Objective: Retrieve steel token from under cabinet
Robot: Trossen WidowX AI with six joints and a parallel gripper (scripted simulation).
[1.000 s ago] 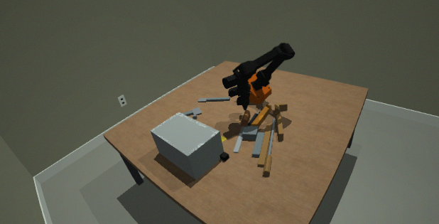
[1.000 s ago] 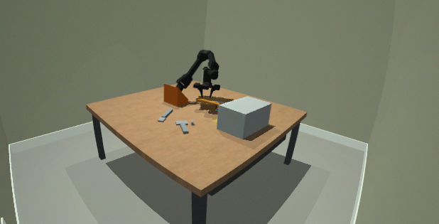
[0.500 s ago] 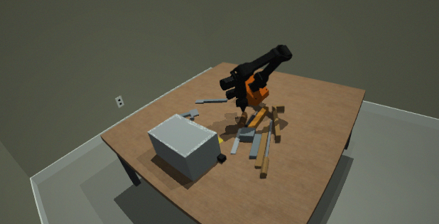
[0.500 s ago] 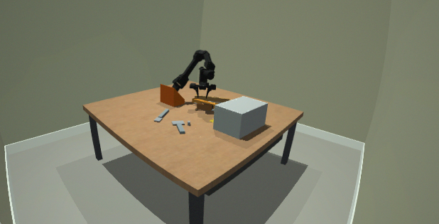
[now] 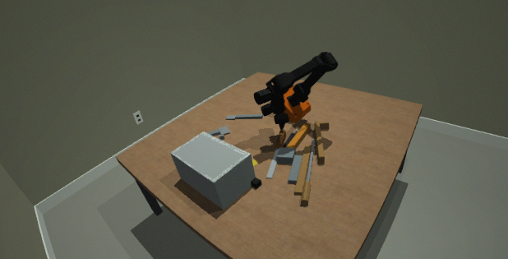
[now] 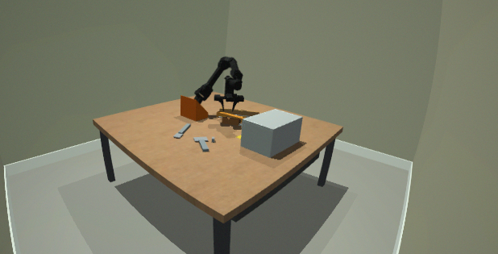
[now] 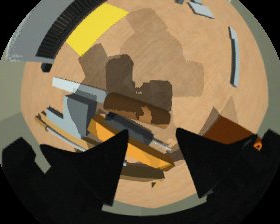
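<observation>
The orange bar lies 70 mm to the left of my gripper tip, 60 mm below it and 50 mm behind it. Also, from my gripper tip: grey block 120 mm to the left, 90 mm ahead, 60 mm below; wooden stick 220 mm to the left, 100 mm ahead, 70 mm below; grey t-piece 330 mm to the right, 170 mm ahead, 70 mm below.
</observation>
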